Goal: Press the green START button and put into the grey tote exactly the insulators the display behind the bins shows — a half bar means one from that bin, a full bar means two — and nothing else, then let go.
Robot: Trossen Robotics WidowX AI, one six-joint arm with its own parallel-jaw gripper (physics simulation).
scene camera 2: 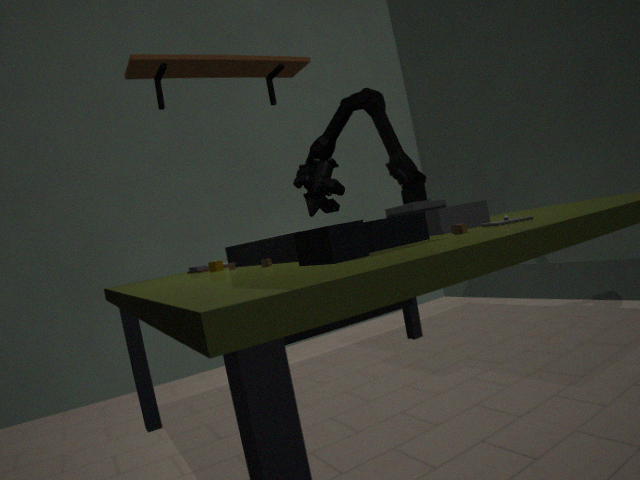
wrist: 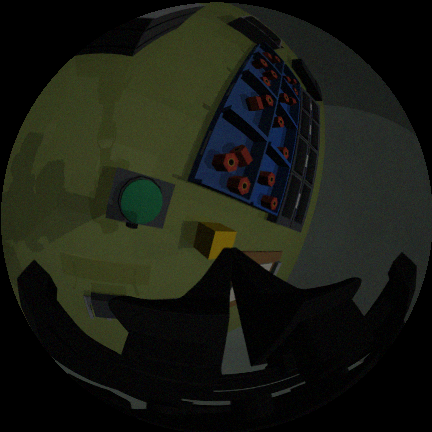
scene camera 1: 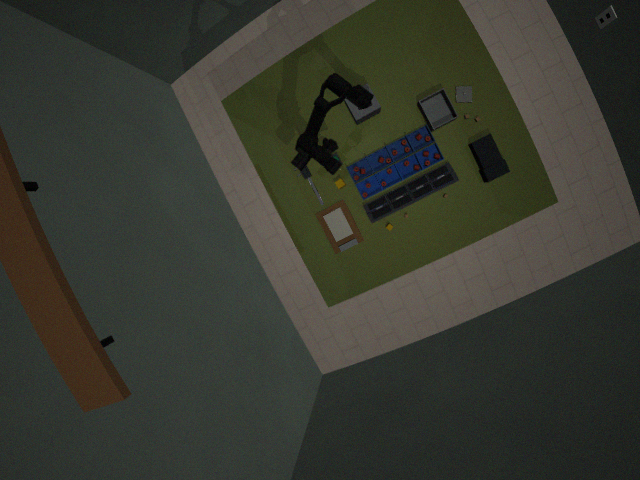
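Seen in the pictures: gripper, fingertip midpoint: (scene camera 2: 311,216) (wrist: 228,253); arm's base at its link origin: (scene camera 2: 416,203) (scene camera 1: 363,101).
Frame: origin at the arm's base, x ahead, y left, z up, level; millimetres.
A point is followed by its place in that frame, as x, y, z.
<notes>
My gripper (scene camera 1: 333,166) @[258, -219, 25] (scene camera 2: 321,208) @[258, -219, 25] (wrist: 228,253) @[258, -219, 25] is shut and empty, raised above the table near the button end of the bins. The green START button (scene camera 1: 336,158) @[205, -206, -44] (wrist: 141,201) @[209, -217, -43] sits on a dark square base; the gripper partly covers it in scene camera 1. Blue bins (scene camera 1: 372,160) (wrist: 220,140) stand in two rows and hold red insulators. The dark display (scene camera 1: 410,192) (wrist: 287,208) behind them has several panels with thin pale lines; no lit bars can be made out. The grey tote (scene camera 1: 437,109) @[129, 329, -78] (scene camera 2: 465,214) @[129, 385, -52] stands at the bins' far end; no insulator shows in it.
A yellow cube (scene camera 1: 339,183) @[326, -230, -44] (wrist: 212,240) @[308, -227, -45] lies between button and wood-framed tray (scene camera 1: 353,221) @[528, -223, -77]. A thin metal tool (scene camera 1: 315,191) @[323, -364, -80] lies nearby. Another yellow cube (scene camera 1: 389,226) @[603, -57, -57] (scene camera 2: 215,266) @[610, -41, -70] is behind the display. A black box (scene camera 1: 489,157) @[422, 481, -31] (scene camera 2: 330,243) @[512, 556, -53] and flat grey plate (scene camera 1: 464,94) (scene camera 2: 509,221) stand farther along.
</notes>
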